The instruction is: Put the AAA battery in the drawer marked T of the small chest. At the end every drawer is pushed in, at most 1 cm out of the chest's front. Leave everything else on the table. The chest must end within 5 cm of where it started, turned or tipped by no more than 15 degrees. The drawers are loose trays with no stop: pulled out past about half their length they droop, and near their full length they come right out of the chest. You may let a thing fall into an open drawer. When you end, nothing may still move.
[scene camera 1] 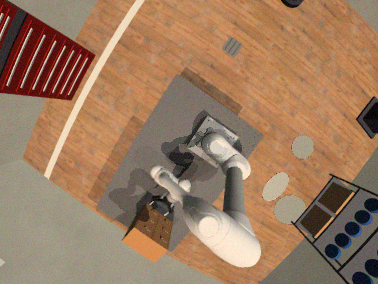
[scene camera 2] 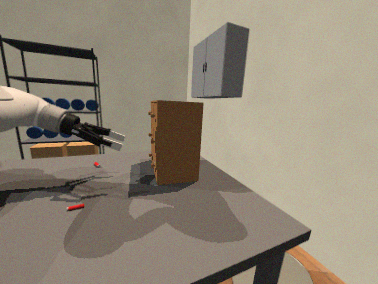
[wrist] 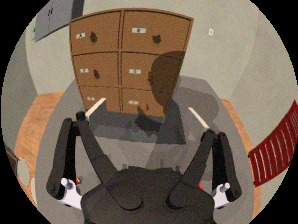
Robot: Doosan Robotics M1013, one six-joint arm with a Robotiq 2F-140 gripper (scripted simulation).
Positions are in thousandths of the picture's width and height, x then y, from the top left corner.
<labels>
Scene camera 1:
small wooden chest: 358, 843
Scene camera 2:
my gripper: 327, 502
small wooden chest: 475, 438
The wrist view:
my gripper: 492, 493
drawer: 518, 458
</labels>
